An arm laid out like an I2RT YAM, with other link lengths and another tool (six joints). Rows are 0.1 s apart.
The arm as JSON. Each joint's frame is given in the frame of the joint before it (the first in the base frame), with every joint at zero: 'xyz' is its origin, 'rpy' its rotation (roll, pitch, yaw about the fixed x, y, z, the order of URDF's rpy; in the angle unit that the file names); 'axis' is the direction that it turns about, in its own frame. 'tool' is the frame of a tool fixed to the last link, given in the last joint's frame.
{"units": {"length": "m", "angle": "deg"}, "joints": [
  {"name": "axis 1", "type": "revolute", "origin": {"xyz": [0.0, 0.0, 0.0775], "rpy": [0.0, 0.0, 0.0]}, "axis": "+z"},
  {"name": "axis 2", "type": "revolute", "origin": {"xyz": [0.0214, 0.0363, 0.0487], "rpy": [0.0, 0.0, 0.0]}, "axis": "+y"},
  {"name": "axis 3", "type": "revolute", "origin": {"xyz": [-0.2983, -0.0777, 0.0], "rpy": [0.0, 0.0, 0.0]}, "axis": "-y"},
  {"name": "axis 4", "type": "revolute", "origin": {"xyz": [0.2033, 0.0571, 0.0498], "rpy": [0.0, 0.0, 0.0]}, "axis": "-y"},
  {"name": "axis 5", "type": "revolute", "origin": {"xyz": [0.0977, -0.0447, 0.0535], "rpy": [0.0, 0.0, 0.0]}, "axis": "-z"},
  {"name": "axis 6", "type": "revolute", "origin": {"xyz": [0.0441, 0.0, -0.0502], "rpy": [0.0, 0.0, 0.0]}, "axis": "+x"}
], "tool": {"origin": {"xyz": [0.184, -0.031, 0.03], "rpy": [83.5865, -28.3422, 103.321]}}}
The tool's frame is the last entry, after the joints.
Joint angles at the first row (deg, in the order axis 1, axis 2, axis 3, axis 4, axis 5, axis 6):
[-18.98, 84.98, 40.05, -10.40, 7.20, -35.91]
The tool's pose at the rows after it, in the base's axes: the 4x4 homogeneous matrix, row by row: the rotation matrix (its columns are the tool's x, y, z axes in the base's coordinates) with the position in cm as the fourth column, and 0 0 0 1 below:
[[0.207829 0.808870 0.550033 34.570], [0.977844 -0.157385 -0.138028 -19.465], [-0.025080 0.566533 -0.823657 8.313], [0 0 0 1]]
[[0.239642 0.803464 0.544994 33.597], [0.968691 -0.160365 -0.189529 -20.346], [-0.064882 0.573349 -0.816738 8.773], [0 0 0 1]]
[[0.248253 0.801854 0.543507 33.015], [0.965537 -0.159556 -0.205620 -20.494], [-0.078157 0.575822 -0.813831 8.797], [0 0 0 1]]
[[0.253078 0.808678 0.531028 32.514], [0.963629 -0.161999 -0.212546 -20.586], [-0.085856 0.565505 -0.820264 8.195], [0 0 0 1]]
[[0.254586 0.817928 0.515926 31.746], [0.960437 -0.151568 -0.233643 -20.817], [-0.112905 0.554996 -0.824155 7.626], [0 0 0 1]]
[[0.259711 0.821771 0.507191 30.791], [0.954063 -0.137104 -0.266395 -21.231], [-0.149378 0.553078 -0.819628 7.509], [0 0 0 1]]
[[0.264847 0.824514 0.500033 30.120], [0.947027 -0.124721 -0.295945 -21.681], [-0.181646 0.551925 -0.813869 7.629], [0 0 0 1]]
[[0.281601 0.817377 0.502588 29.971], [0.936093 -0.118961 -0.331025 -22.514], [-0.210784 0.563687 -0.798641 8.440], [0 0 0 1]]
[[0.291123 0.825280 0.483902 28.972], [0.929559 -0.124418 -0.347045 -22.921], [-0.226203 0.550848 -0.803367 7.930], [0 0 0 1]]
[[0.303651 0.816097 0.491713 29.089], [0.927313 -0.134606 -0.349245 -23.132], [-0.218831 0.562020 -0.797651 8.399], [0 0 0 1]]
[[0.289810 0.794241 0.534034 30.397], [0.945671 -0.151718 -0.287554 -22.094], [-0.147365 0.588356 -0.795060 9.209], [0 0 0 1]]
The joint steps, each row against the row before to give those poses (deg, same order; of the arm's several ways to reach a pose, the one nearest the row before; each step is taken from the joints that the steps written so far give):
[0.02, -2.27, -1.09, -0.06, 1.66, 0.29]
[-0.02, -1.63, -1.35, 0.48, 2.88, 0.19]
[0.04, -1.02, -1.25, 0.50, 0.92, -0.01]
[-0.05, 0.20, -1.11, 0.66, 0.58, -0.04]
[0.04, -0.22, -1.98, 1.44, 1.43, -0.78]
[-0.12, -1.16, -2.35, 1.68, 1.85, -1.07]
[-0.17, -0.90, -1.42, 1.06, 1.61, -1.00]
[-0.49, -0.59, -0.02, 0.81, 1.56, -0.70]
[-0.78, -0.31, -1.48, 0.67, 0.77, -0.59]
[-0.32, -0.34, 0.74, -0.58, -0.21, 0.53]
[0.00, -0.70, 2.83, -2.98, -4.15, 1.67]

